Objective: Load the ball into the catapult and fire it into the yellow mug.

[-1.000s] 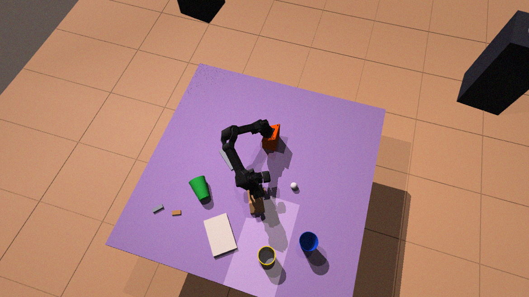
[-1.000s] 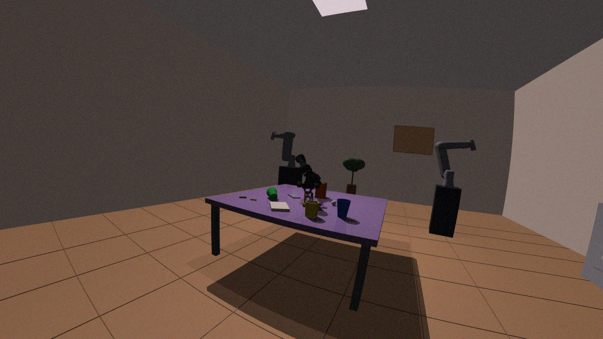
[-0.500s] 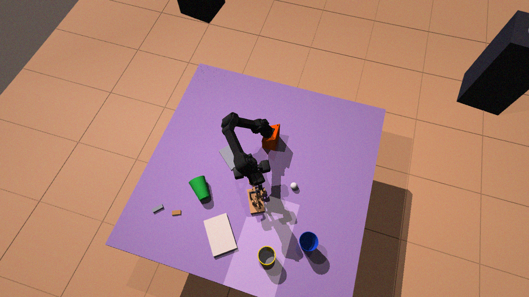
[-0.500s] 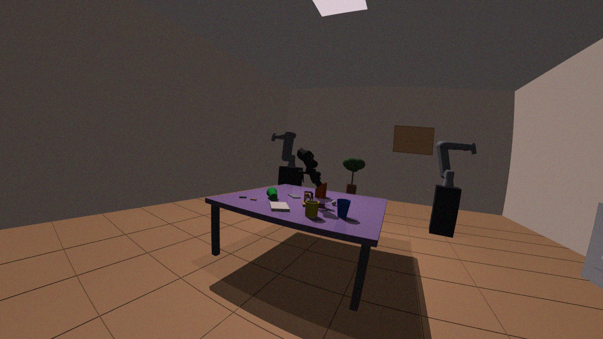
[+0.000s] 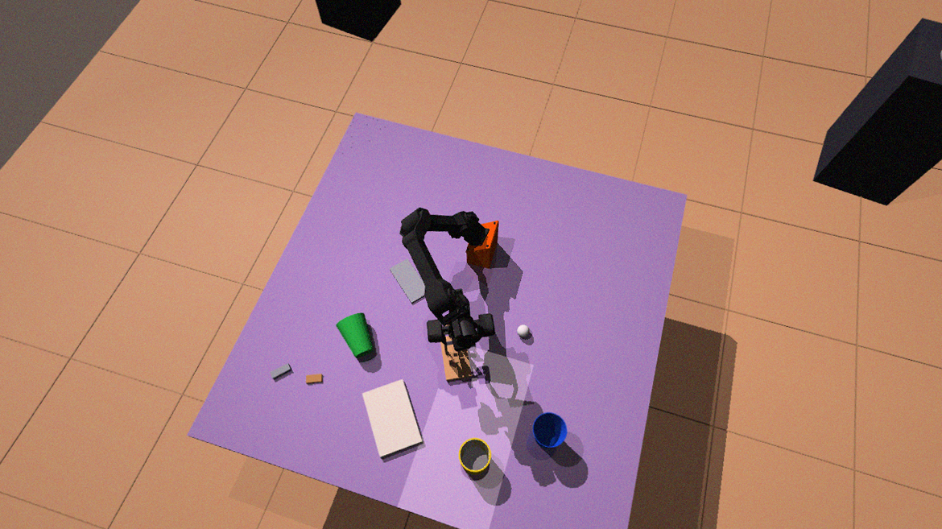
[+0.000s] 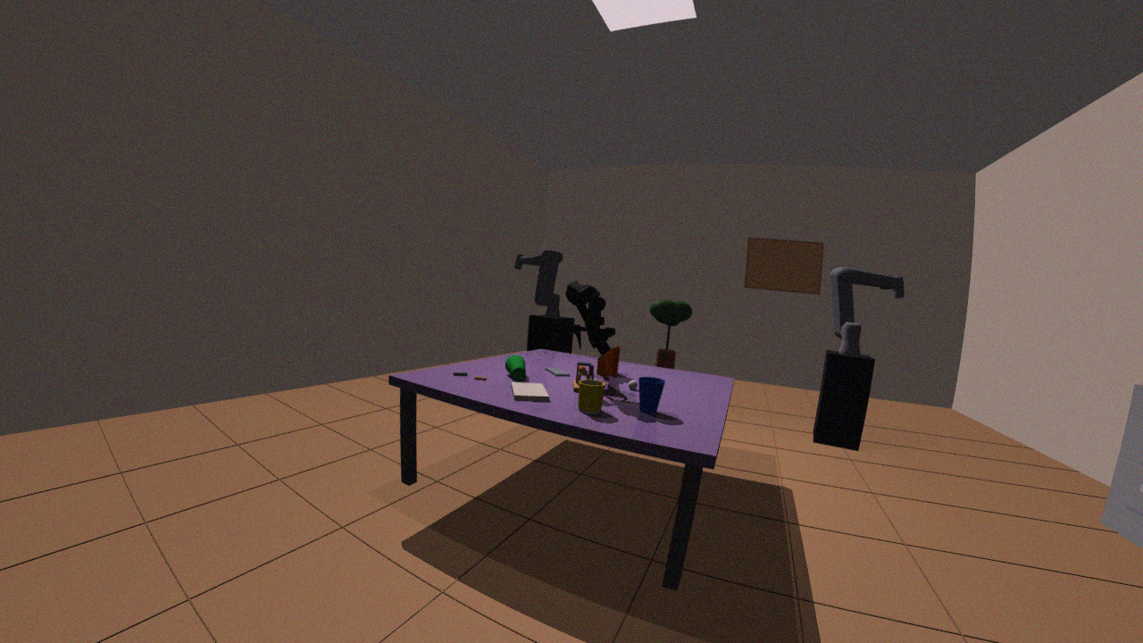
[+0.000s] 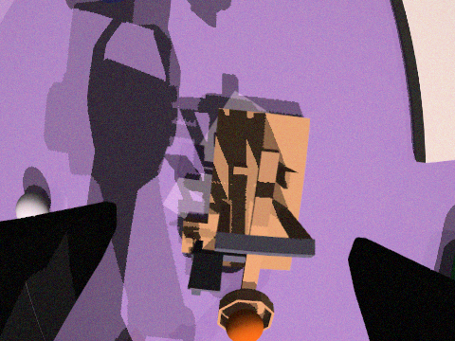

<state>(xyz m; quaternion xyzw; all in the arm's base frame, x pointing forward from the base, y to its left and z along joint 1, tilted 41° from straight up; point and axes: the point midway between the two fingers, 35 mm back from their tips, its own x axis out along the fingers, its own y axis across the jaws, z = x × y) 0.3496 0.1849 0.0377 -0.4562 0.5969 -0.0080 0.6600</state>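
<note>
Now: gripper tip 11 cm above the orange ball, 9 cm to the left of it and 8 cm past it. Round my gripper tip: white ball 17 cm behind, 15 cm below, 14 cm to the left; tan wooden catapult 12 cm below, 4 cm to the right, 3 cm behind; white slab 26 cm ahead, 16 cm below, 11 cm to the right.
</note>
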